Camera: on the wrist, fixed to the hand. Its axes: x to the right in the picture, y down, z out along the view.
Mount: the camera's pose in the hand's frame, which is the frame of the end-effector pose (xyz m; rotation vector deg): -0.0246 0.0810 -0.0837 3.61 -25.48 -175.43
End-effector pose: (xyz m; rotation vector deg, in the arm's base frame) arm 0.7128 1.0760 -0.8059 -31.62 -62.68 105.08
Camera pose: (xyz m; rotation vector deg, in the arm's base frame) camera 0.7479 1.0765 -0.9197 70.39 -36.06 -49.75
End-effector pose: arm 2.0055 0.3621 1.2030 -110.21 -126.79 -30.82
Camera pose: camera 2.0794 0.3172 1.2848 -106.98 103.30 -3.69
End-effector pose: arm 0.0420 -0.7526 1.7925 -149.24 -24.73 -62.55
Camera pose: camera 0.0025 -0.8616 1.8195 -11.04 135.61 2.41
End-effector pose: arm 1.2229 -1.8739 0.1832 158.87 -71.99 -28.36
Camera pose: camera 1.1753 -1.9163 0.2837 -63.12 -137.10 24.05
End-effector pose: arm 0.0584 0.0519 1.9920 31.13 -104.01 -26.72
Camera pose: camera 0.1341 0.1283 2.0432 -114.24 -19.09 87.78
